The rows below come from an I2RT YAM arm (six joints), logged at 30 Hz.
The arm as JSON. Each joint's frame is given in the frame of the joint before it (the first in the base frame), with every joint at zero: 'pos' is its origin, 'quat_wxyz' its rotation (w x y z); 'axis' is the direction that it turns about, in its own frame. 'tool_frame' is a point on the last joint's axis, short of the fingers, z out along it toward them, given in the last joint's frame.
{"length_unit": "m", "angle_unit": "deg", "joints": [
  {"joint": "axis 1", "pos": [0.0, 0.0, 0.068], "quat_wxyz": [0.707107, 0.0, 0.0, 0.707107], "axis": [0.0, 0.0, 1.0]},
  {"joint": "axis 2", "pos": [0.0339, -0.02, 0.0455], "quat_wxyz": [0.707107, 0.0, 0.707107, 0.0], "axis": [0.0, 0.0, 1.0]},
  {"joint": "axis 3", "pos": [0.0, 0.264, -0.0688], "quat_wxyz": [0.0, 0.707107, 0.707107, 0.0], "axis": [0.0, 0.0, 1.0]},
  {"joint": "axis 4", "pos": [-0.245, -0.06, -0.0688], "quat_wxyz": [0.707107, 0.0, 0.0, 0.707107], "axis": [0.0, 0.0, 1.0]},
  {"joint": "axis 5", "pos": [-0.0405, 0.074, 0.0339], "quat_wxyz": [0.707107, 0.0, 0.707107, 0.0], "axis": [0.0, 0.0, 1.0]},
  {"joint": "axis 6", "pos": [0.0, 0.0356, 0.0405], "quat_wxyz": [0.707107, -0.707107, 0.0, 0.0], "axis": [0.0, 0.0, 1.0]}
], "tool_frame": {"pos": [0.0, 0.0, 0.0], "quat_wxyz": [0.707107, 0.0, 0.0, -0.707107]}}
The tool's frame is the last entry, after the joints.
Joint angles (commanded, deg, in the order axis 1, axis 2, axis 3, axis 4, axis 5, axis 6), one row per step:
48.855, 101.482, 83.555, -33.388, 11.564, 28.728
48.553, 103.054, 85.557, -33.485, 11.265, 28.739
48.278, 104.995, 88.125, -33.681, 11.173, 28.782
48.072, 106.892, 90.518, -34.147, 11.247, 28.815
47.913, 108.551, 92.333, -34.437, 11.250, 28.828
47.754, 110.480, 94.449, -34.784, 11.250, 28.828
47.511, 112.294, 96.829, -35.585, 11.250, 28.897
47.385, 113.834, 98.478, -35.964, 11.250, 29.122
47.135, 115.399, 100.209, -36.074, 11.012, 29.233
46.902, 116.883, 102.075, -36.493, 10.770, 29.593
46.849, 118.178, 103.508, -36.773, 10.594, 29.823
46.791, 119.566, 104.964, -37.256, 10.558, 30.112
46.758, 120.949, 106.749, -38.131, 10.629, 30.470
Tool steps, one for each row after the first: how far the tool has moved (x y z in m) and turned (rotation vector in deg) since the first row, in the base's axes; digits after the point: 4 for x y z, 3 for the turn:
0.0065, 0.0045, 0.0007, 0.410, -0.041, -0.123
0.0142, 0.0103, 0.0018, 0.804, -0.260, -0.372
0.0210, 0.0157, 0.0016, 0.806, -0.313, -0.649
0.0266, 0.0202, -0.0002, 0.711, -0.223, -0.820
0.0330, 0.0254, -0.0025, 0.592, -0.117, -0.980
0.0394, 0.0297, -0.0033, 0.455, 0.061, -1.276
0.0443, 0.0335, -0.0060, 0.379, 0.314, -1.575
0.0501, 0.0372, -0.0082, 0.607, 0.450, -1.761
0.0555, 0.0405, -0.0096, 0.906, 0.731, -2.119
0.0593, 0.0440, -0.0119, 1.020, 1.004, -2.240
0.0630, 0.0473, -0.0152, 0.890, 1.396, -2.503
0.0665, 0.0506, -0.0172, 0.699, 1.785, -2.863

